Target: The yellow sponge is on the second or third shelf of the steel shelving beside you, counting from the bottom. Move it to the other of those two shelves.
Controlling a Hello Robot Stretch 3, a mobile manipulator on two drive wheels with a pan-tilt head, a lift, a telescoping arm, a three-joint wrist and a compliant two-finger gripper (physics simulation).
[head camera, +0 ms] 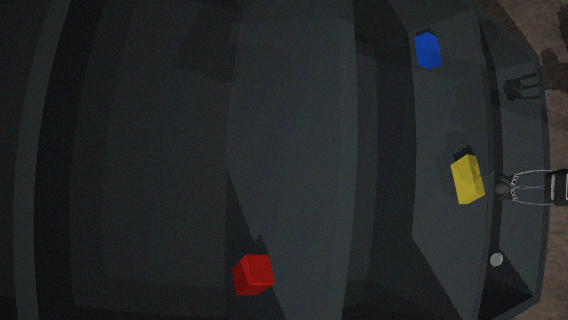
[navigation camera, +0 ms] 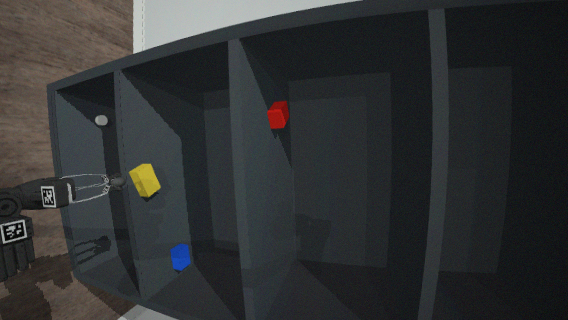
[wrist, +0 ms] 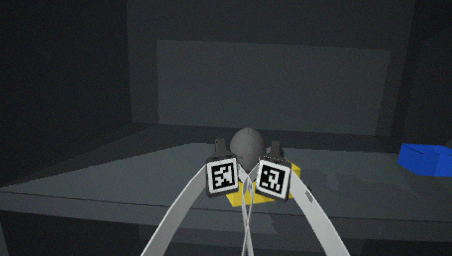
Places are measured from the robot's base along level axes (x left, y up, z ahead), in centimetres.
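Pixels of known places: gripper, fingertip midpoint: [head camera: 494,187] [navigation camera: 124,180].
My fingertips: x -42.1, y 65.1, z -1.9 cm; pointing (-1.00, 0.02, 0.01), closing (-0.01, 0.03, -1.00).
Note:
For each thing: its top centre in the pictures, then the offset to it from my fingertips. Level surfaces: height alone.
- yellow sponge at its top centre: [head camera: 463,179] [navigation camera: 149,180] dx -14.4, dy -7.3, dz -2.1 cm
- third shelf at its surface level: dy +34.0 cm
- red block at its top centre: [head camera: 241,275] [navigation camera: 285,114] dx -30.7, dy +38.5, dz +19.6 cm
- blue block at its top centre: [head camera: 422,48] [navigation camera: 184,257] dx -28.4, dy -7.3, dz -37.7 cm
- small white round object at its top centre: [head camera: 495,259] [navigation camera: 102,120] dx -26.8, dy -55.1, dz +24.7 cm
The yellow sponge [head camera: 467,180] [navigation camera: 144,180] [wrist: 295,175] lies on the second shelf from the bottom [head camera: 430,200] [navigation camera: 150,120] [wrist: 125,175], near its front edge. In the wrist view it is partly hidden behind the fingertips. My gripper [head camera: 504,187] [navigation camera: 116,181] [wrist: 247,146] is shut with its fingertips together and nothing between them. It is in front of the sponge, apart from it, near the shelf's front edge. The third shelf [head camera: 300,125] [navigation camera: 262,200] carries a red block [head camera: 254,274] [navigation camera: 278,115] toward one end.
A blue block [head camera: 428,51] [navigation camera: 180,257] [wrist: 425,161] lies on the sponge's shelf, to the right in the wrist view. A small white round object [head camera: 496,259] [navigation camera: 101,120] is on the bottom shelf. Another shelf board [navigation camera: 438,150] is above the red block's compartment. Side walls close the shelving's ends.

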